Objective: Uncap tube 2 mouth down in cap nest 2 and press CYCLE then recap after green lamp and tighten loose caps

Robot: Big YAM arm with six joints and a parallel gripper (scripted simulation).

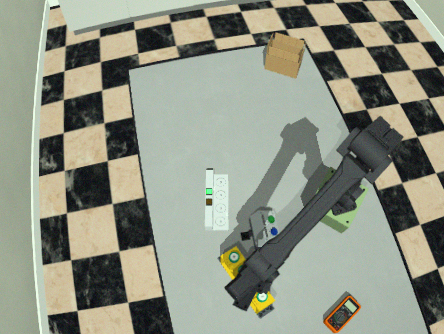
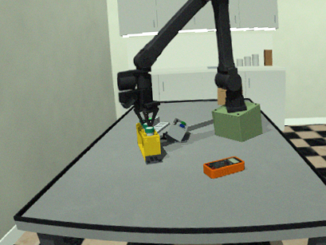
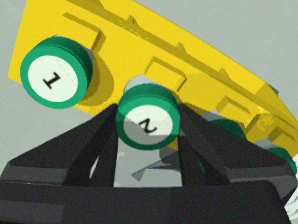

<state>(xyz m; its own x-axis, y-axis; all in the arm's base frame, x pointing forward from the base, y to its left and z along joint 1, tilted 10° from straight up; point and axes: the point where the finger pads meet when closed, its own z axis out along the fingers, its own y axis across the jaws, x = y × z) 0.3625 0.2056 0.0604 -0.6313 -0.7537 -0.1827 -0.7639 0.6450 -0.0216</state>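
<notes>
Right now my hand is right at the cap. From my hand the other things lie so: grey key housing (19 cm to the right, 10 cm behind, 7 cm below); then green READY key (21 cm to the right, 12 cm behind, 5 cm below); then blue cycle key (17 cm to the right, 12 cm behind, 5 cm below).
</notes>
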